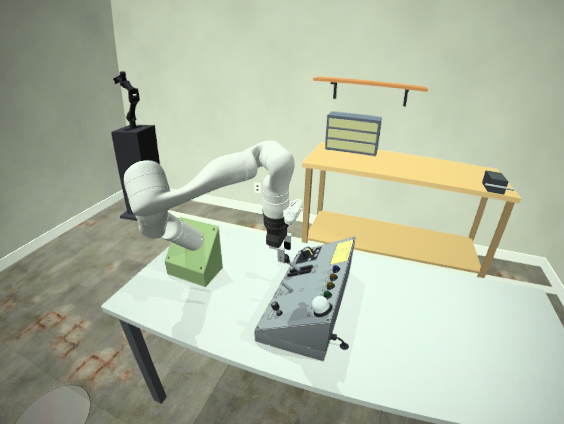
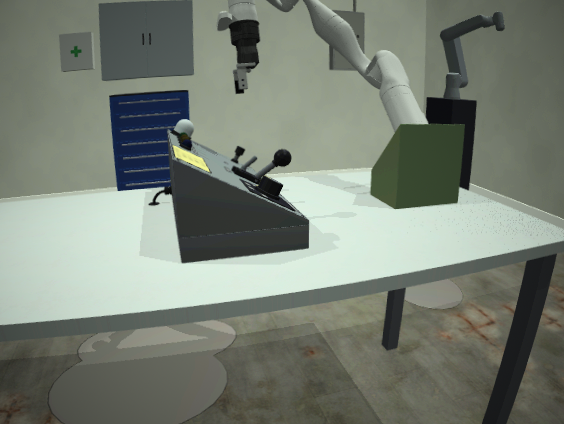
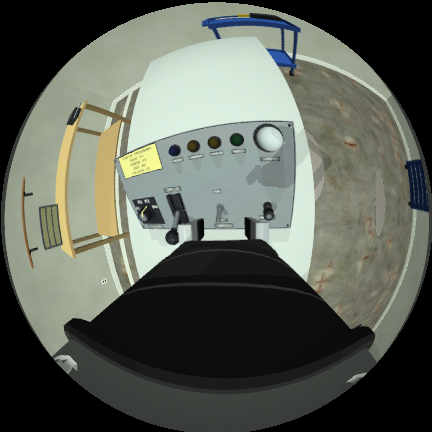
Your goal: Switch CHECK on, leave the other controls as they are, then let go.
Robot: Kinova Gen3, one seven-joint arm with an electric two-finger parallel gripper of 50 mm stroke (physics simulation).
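Places are measured from the arm's base along level axes (x back, y up, z left), in millimetres.
Pixels of known places: gripper, fingertip midpoint: (image 1: 284, 255) (image 2: 241, 91) (image 3: 223, 226); arm's base, origin of the base link: (image 1: 194, 240) (image 2: 417, 143).
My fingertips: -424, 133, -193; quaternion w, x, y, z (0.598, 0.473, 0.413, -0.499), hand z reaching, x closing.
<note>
Ahead of a thing's pixels: the offset from my fingertips to its middle, as dx, dy, dz. "spot": to the spot under its first point.
The grey sloped control panel (image 1: 306, 283) (image 2: 225, 210) (image 3: 240, 175) stands on the table. Its small labels are too blurred to read, so I cannot tell which control is CHECK. A bare metal toggle @[-2, -178, +53] (image 1: 286, 286) (image 2: 249, 162) (image 3: 219, 214) sits mid-panel near the low edge. A black-tipped switch @[+4, -184, -67] (image 1: 276, 307) (image 2: 239, 151) (image 3: 268, 211) stands at one end. Towards the other are a ball-topped lever (image 2: 282, 157) (image 3: 172, 236) and a rotary knob @[-44, -179, +290] (image 2: 270, 187) (image 3: 145, 214). My gripper (image 1: 284, 249) (image 2: 240, 86) (image 3: 223, 226) is open and empty, above the panel's low side, apart from the controls.
A white dome @[spot: -135, -79, -116] (image 1: 320, 304) (image 2: 184, 128) (image 3: 269, 138) and a row of small coloured lamps line the panel's high side, beside a yellow note @[spot: -191, -118, +226] (image 1: 342, 252) (image 3: 140, 161). A black cable @[spot: -235, -287, -88] (image 1: 344, 345) leaves the back. The green arm base (image 1: 192, 267) (image 2: 427, 165) stands on the table.
</note>
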